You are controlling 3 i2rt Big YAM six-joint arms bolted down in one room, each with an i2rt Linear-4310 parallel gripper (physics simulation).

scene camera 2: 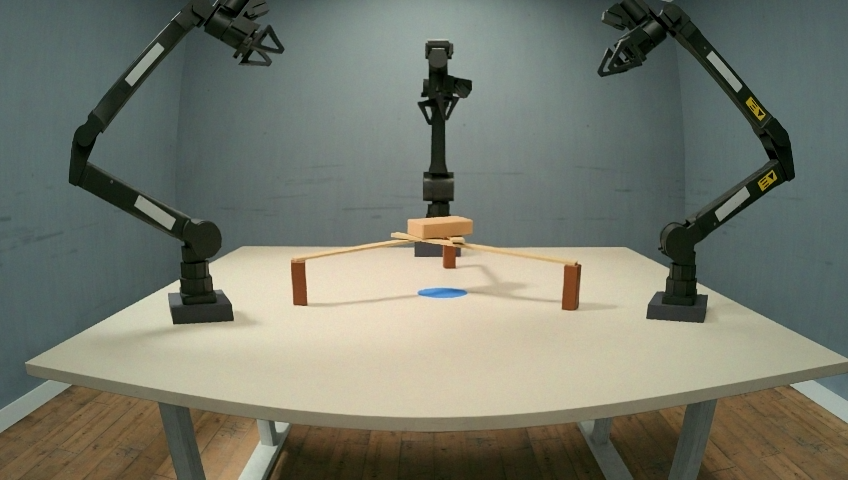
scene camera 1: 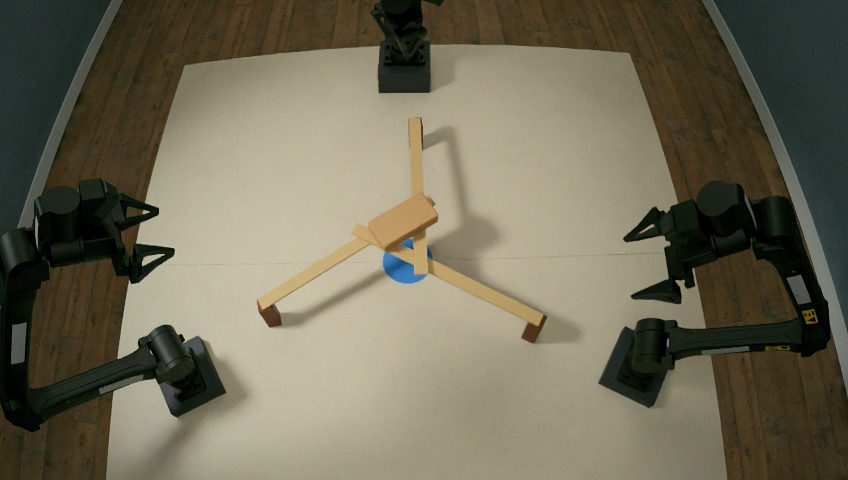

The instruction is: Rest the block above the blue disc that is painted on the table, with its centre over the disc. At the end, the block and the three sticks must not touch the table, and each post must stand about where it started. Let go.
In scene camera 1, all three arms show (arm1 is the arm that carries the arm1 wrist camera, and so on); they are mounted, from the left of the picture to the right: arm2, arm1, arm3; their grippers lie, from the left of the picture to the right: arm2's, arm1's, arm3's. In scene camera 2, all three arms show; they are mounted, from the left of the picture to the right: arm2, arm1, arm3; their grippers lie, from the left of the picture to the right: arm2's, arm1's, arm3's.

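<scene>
The orange-tan block [scene camera 1: 403,221] [scene camera 2: 440,227] rests on the crossed inner parts of three sticks: left [scene camera 1: 315,272] [scene camera 2: 348,248], right [scene camera 1: 487,292] [scene camera 2: 523,253] and back [scene camera 1: 416,166]. It is above the table, roughly over the blue disc [scene camera 1: 404,274] [scene camera 2: 442,292]; its exact front-back offset is hard to tell. The outer stick ends rest on upright posts: left [scene camera 1: 271,316] [scene camera 2: 299,282], right [scene camera 1: 532,331] [scene camera 2: 571,287] and back [scene camera 2: 449,256]. Arm1's gripper [scene camera 2: 437,120] is open, high behind the block. Arm2's gripper [scene camera 1: 166,231] and arm3's gripper [scene camera 1: 628,268] are open and empty, far left and right.
The pale table [scene camera 1: 357,404] [scene camera 2: 440,368] carries the arm bases: left [scene camera 1: 208,380] [scene camera 2: 202,309], right [scene camera 1: 615,368] [scene camera 2: 676,308] and back [scene camera 1: 404,78]. Shadows of the sticks and block fall on the table.
</scene>
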